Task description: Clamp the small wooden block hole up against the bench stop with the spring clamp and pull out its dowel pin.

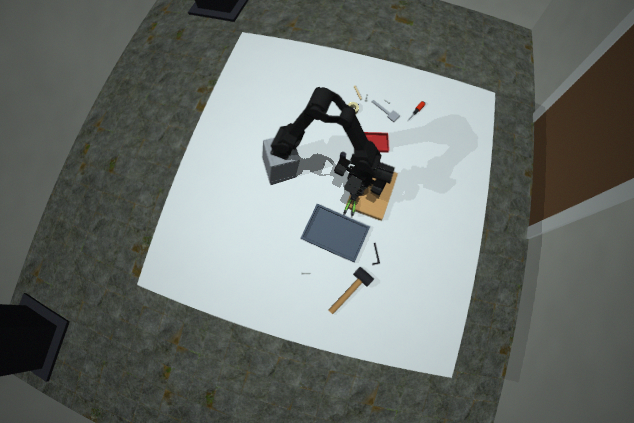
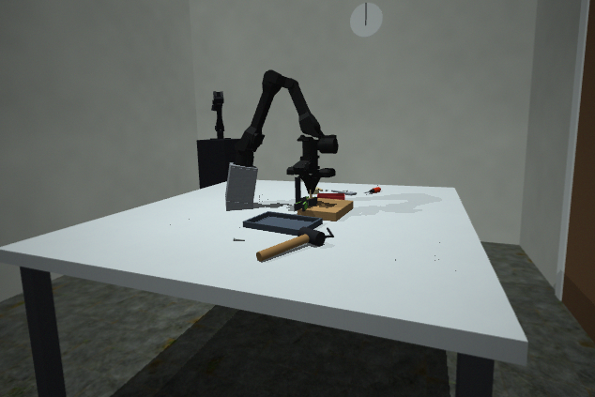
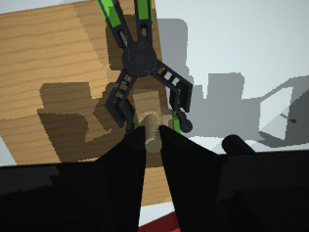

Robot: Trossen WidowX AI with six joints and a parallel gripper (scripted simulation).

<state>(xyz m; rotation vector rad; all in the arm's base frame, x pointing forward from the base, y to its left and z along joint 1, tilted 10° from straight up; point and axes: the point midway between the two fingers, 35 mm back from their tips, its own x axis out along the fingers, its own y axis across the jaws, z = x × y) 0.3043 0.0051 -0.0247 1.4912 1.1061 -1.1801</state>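
My gripper is now 40 mm above the dowel pin. From my hand the other things lie so: dark tray 20 mm behind, 190 mm to the right, 100 mm below; then wooden board 60 mm ahead, 10 mm to the left, 90 mm below; then small wooden block 60 mm below.
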